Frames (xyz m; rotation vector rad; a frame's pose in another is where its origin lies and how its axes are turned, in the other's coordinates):
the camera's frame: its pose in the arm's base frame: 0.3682 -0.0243 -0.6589 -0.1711 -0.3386 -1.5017
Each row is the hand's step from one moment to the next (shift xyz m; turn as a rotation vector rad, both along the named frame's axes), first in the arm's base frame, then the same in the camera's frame.
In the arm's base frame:
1: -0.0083 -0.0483 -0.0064 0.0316 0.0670 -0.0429
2: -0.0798 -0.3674 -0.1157 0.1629 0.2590 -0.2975
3: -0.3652 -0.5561 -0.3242 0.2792 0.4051 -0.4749
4: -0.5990 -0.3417 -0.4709 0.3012 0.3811 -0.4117
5: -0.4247 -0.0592 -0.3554 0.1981 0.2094 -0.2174
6: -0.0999 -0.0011 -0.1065 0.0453 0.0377 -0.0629
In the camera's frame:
1: 0.0433 -0.0122 -0.0204 -0.0762 0.0318 -0.0227
2: 0.3073 -0.1157 -0.2166 -0.3356 0.1507 -0.2163
3: 0.4087 -0.4322 -0.4403 -0.5272 0.2590 -0.3501
4: 0.1506 -0.6638 -0.4837 -0.4833 0.2854 -0.3007
5: -0.0733 -0.4602 -0.3050 -0.2616 0.1900 -0.1607
6: -0.0368 -0.1096 -0.0892 -0.0545 0.0415 -0.0524

